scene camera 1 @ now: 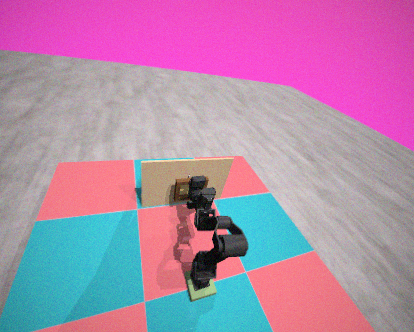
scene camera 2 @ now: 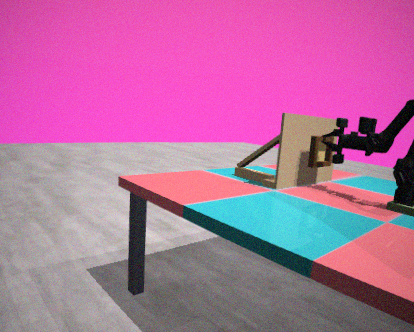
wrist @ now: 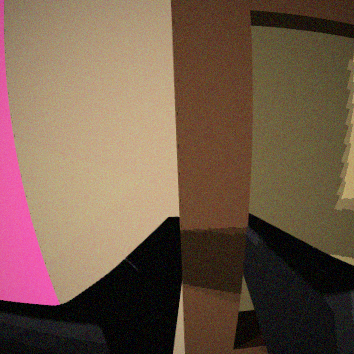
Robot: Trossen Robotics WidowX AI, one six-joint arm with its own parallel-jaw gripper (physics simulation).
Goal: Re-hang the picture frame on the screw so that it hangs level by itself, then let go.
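Places are measured from the arm's base along level axes (x ahead, y left, z up), in centimetres.
Pixels of known places: gripper, fingertip midpoint: [scene camera 1: 190, 180] [scene camera 2: 321, 138] [wrist: 208, 226]; arm's base at its link origin: [scene camera 1: 199, 280] [scene camera 2: 404, 203].
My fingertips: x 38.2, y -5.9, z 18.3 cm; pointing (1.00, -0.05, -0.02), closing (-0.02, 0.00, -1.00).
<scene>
For each thing: its top centre in the pictures, then the offset to it from my fingertips. "pt": a spot on its surface instead. Level surfaces: height alone.
- brown picture frame at its top centre: [wrist: 177, 210] [scene camera 2: 323, 136] [scene camera 1: 192, 179] dx -0.1, dy -0.7, dz +1.0 cm
- screw at a spot on its surface: [scene camera 1: 189, 178] pt dx +0.6, dy +0.7, dz +1.1 cm
- blue checkered table at its surface level: dz -20.8 cm
- foot at its top centre: [scene camera 2: 254, 170] dx +22.4, dy +15.7, dz -17.0 cm
The brown picture frame [scene camera 1: 177, 192] [scene camera 2: 313, 151] [wrist: 214, 125] is upright in front of the tan board [scene camera 1: 157, 182] [scene camera 2: 292, 140] [wrist: 95, 125], with its shadow on the board. It looks roughly level. My gripper [scene camera 1: 194, 193] [scene camera 2: 327, 139] [wrist: 208, 226] is shut on a side bar of the frame, one finger on each side of the bar in the wrist view. A tiny pale speck, likely the screw [scene camera 1: 189, 177], shows at the frame's top edge in scene camera 1. Whether the frame hangs on it or touches the board, I cannot tell.
The board stands on the red and blue checkered table [scene camera 1: 90, 185] [scene camera 2: 225, 187], with a slanted brace [scene camera 2: 257, 151] and a foot [scene camera 2: 252, 176] behind it. My arm [scene camera 1: 232, 245] [scene camera 2: 397, 122] reaches to the board from its green base plate [scene camera 1: 202, 294].
</scene>
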